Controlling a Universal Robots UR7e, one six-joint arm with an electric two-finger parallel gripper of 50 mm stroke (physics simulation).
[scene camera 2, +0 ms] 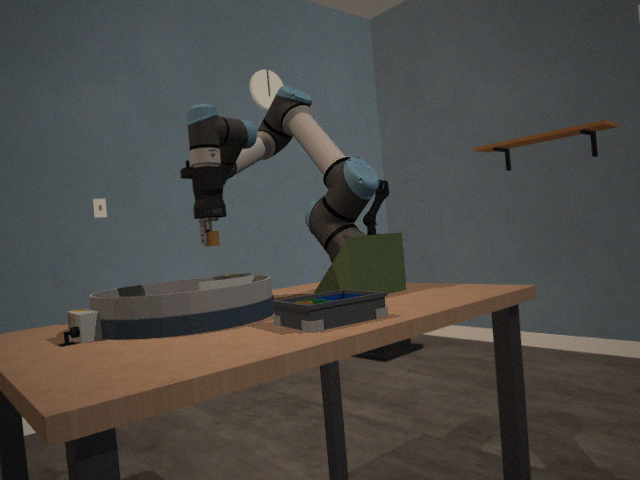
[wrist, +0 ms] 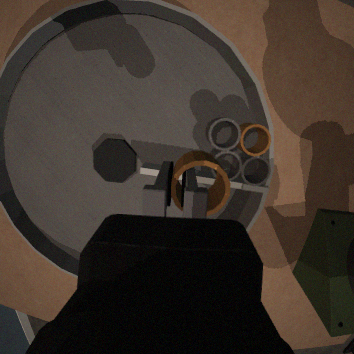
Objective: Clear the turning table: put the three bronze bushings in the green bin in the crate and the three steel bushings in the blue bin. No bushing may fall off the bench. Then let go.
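Where they show: gripper, fingertip midpoint: [scene camera 2: 207, 243] [wrist: 177, 174]; arm's base at its link origin: [scene camera 2: 359, 262].
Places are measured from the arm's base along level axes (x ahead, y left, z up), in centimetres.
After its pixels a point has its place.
Note:
My gripper [scene camera 2: 206, 240] @[x 38.9, y -16.4, z 9.0 cm] [wrist: 177, 174] @[x 38.9, y -16.4, z 9.0 cm] is shut on the wall of a bronze bushing [scene camera 2: 212, 238] @[x 38.1, y -14.8, z 10.2 cm] [wrist: 204, 163] @[x 37.3, y -18.2, z 12.1 cm], one finger inside its bore. It holds the bushing upright, well above the turning table [scene camera 2: 180, 305] @[x 58.2, y 4.2, z -3.0 cm] [wrist: 55, 150] @[x 57.3, y -14.5, z -3.7 cm]. In the wrist view, a second bronze bushing [wrist: 255, 126] @[x 29.8, y -20.8, z -1.4 cm] stands near the table's right rim, beside three steel bushings [wrist: 224, 120] @[x 33.7, y -21.0, z -2.3 cm] [wrist: 240, 166] @[x 31.3, y -15.8, z 0.1 cm] [wrist: 256, 183] @[x 28.8, y -13.9, z 0.0 cm]. In scene camera 2, the dark crate [scene camera 2: 343, 314] @[x 37.6, y 29.4, z -6.9 cm] has a green bin [scene camera 2: 321, 300] @[x 34.8, y 20.6, z -4.9 cm] and a blue bin [scene camera 2: 338, 296] @[x 27.0, y 17.8, z -5.3 cm]. A bronze-coloured piece [scene camera 2: 305, 302] @[x 38.0, y 19.1, z -4.9 cm] shows in the green bin; its shape is unclear.
The turning table has a raised rim, a dark eight-sided hub [wrist: 115, 160] @[x 47.5, y -14.1, z -2.9 cm] and a pale bar [wrist: 148, 171] @[x 42.4, y -13.7, z -0.5 cm] running from the hub towards the rim. A green wedge-shaped block [scene camera 2: 373, 263] @[x 3.2, y 7.9, z -0.1 cm] [wrist: 322, 255] @[x 11.6, y -1.2, z -2.9 cm] stands behind the crate. A small grey box [scene camera 2: 88, 326] @[x 71.8, y -10.0, z -5.9 cm] stands left of the turning table.

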